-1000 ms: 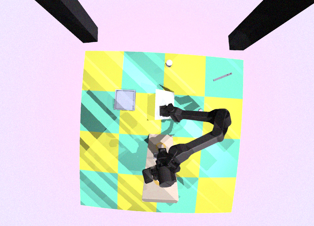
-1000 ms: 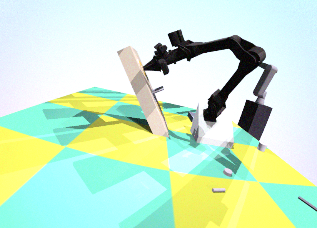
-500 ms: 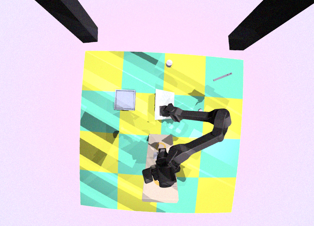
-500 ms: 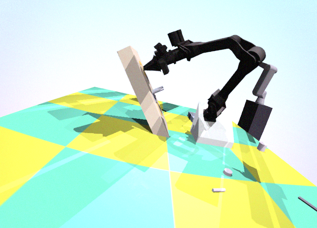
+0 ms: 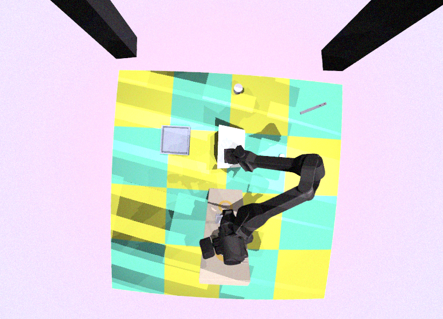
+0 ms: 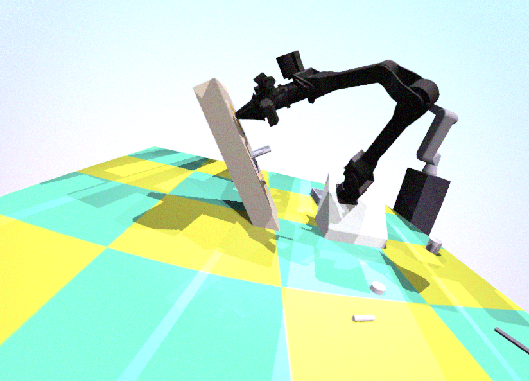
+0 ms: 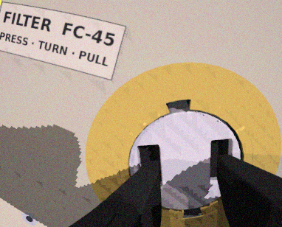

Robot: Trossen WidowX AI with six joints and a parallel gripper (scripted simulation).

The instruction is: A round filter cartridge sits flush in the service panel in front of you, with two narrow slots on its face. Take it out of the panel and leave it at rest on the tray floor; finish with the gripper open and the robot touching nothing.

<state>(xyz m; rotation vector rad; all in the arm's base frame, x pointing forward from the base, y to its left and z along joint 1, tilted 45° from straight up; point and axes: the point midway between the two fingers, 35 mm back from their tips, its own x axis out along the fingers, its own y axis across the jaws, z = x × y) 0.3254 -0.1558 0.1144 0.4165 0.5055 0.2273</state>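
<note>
Now: the round filter cartridge 2 cm ahead of my gripper tip and 1 cm below it. From my gripper tip the other things lie so: short peg (27 cm behind, 41 cm to the left, 26 cm below); beige service panel (3 cm behind, 9 cm below); grey tray (45 cm behind, 24 cm to the right, 26 cm below).
</note>
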